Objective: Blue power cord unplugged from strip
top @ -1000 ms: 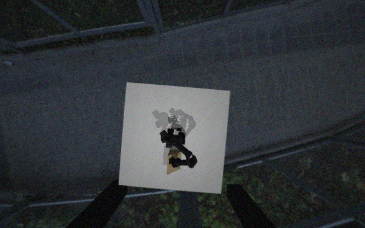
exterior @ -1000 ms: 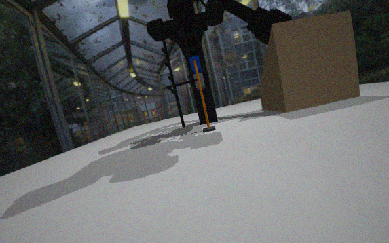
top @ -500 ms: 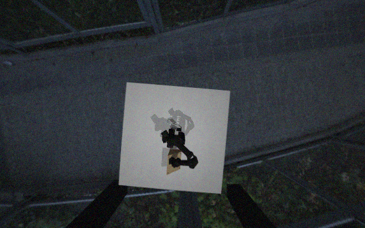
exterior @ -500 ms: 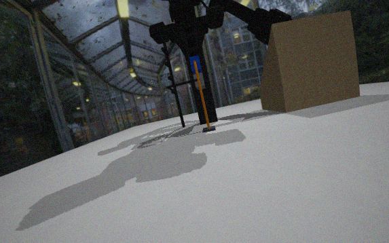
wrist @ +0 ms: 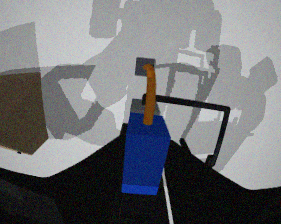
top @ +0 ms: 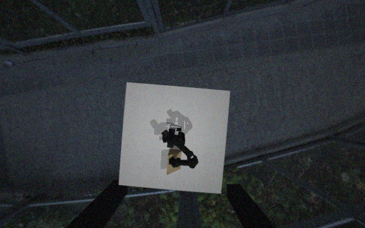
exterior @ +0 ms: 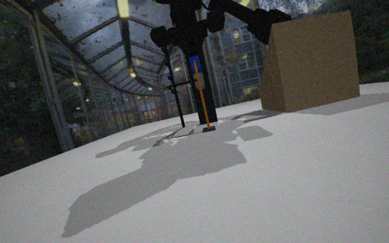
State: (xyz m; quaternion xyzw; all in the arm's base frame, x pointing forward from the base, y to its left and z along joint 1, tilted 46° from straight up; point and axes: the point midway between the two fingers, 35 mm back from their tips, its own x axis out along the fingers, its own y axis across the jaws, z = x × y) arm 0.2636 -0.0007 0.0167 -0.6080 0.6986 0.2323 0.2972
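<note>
My gripper tip is now 3 cm to the left of the plug. Round my gripper tip: thin black rack (8 cm ahead, 10 cm to the right, 1 cm below).
</note>
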